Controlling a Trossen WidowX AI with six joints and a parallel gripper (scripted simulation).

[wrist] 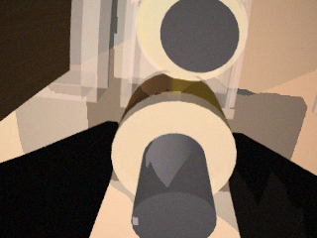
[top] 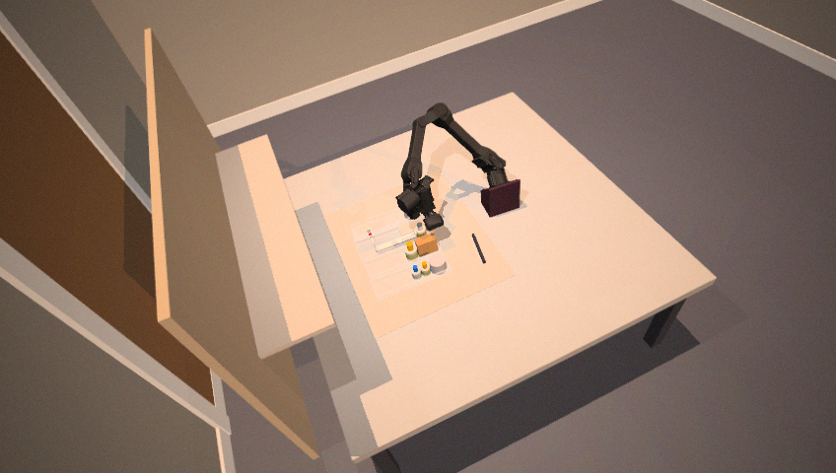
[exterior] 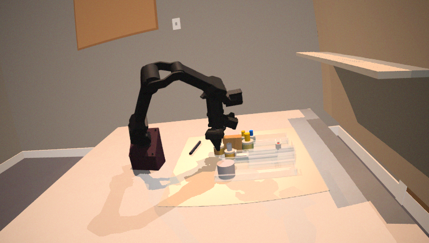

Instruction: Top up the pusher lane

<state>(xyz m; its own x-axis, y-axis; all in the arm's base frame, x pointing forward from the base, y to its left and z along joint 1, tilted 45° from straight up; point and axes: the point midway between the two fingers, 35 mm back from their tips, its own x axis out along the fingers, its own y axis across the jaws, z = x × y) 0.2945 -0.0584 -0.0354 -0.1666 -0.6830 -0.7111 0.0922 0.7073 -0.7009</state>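
Now: the orange box 50 mm ahead of my gripper tip, 70 mm to the left of it and 20 mm below it. Also, from my gripper tip: black pen: 110 mm behind, 160 mm to the left, 50 mm below; then clear lane: 170 mm ahead, 40 mm to the right, 40 mm below.
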